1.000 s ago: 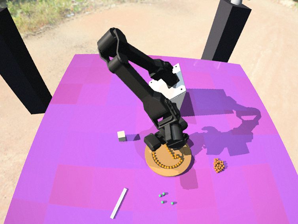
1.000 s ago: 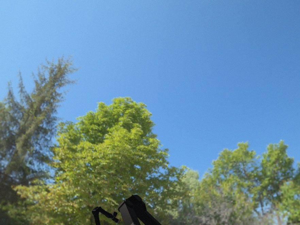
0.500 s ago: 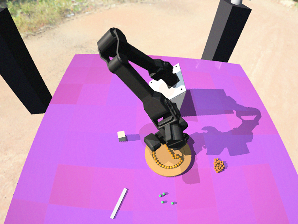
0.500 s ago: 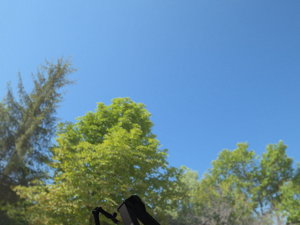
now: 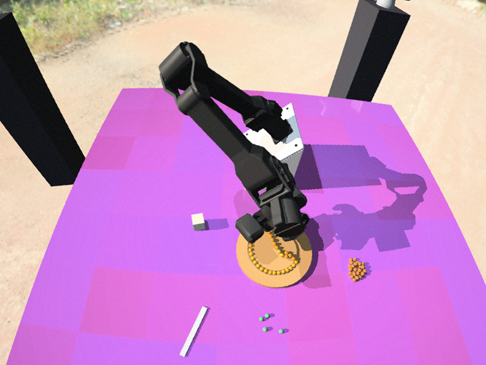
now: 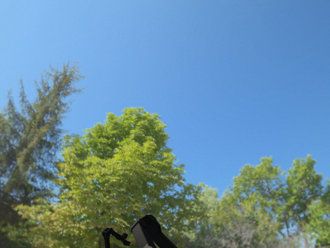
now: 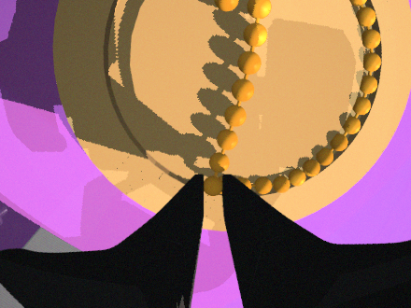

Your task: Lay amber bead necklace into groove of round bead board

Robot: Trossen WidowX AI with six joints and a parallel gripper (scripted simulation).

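My gripper tip is 60 mm short of the round tan bead board, 10 mm to the right of it and 10 mm above it. Also, from my gripper tip: small cream cube 180 mm to the right, 40 mm behind; white bar 230 mm ahead, 220 mm to the right, 20 mm below.
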